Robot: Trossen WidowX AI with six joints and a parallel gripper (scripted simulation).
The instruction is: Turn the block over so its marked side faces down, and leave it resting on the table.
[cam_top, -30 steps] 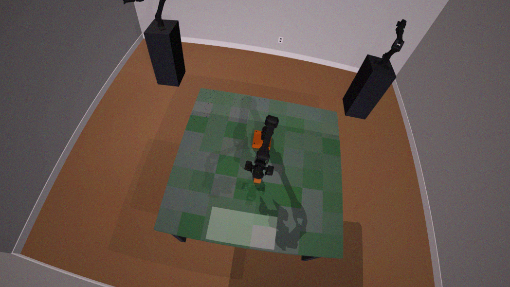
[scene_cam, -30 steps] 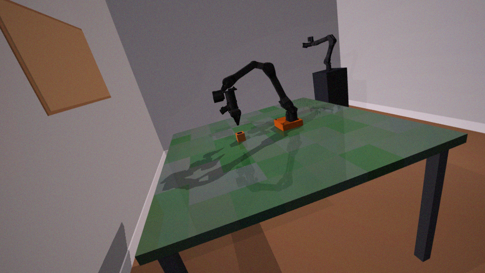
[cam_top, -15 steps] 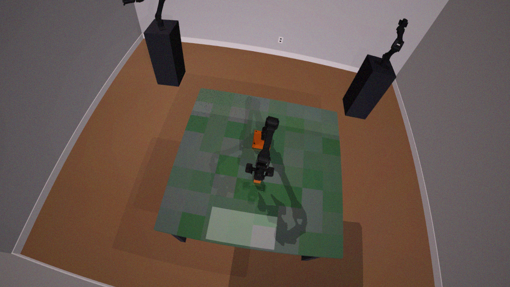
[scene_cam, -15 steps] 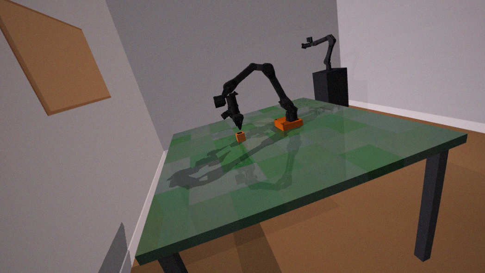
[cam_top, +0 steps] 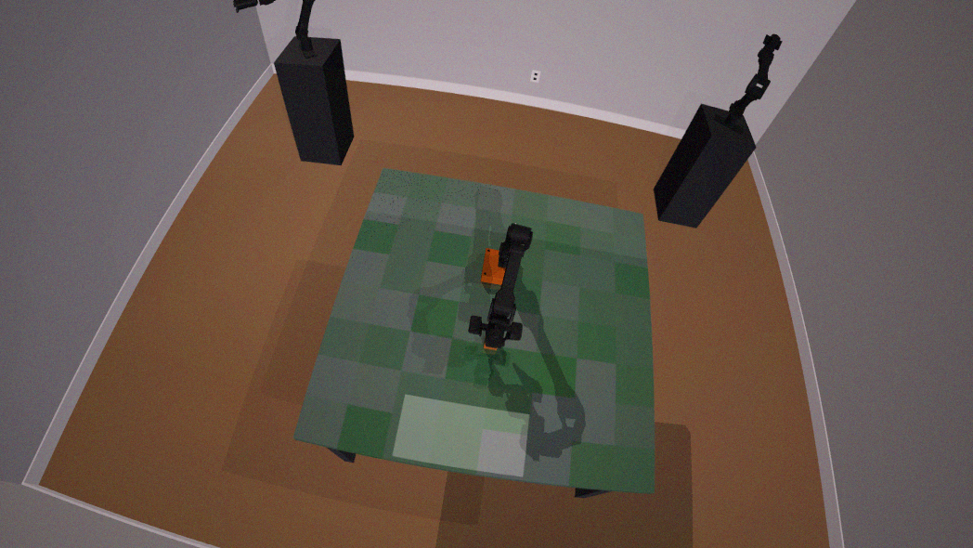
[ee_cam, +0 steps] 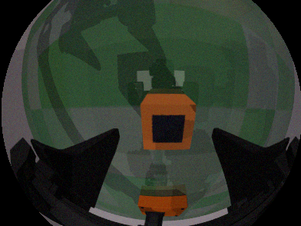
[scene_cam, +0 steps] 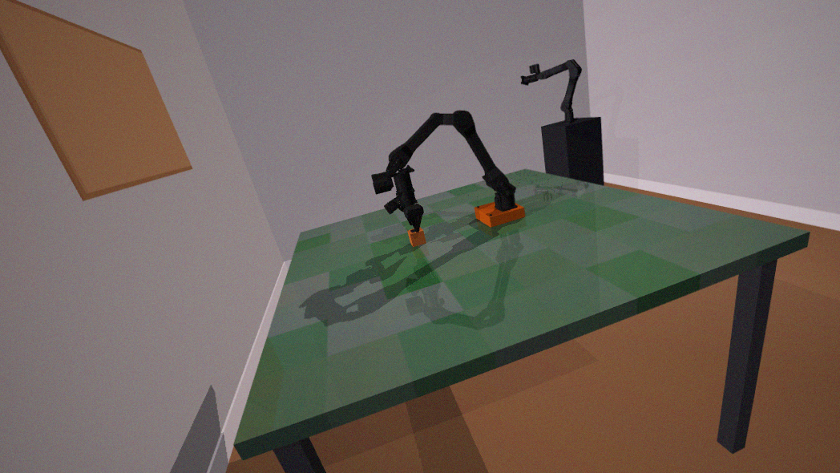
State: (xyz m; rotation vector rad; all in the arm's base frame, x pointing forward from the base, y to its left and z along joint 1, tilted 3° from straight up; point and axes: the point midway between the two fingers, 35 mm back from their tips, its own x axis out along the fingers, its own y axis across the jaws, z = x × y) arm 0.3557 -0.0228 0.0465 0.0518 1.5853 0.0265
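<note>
Right now my gripper tip is 2 cm above the orange block.
</note>
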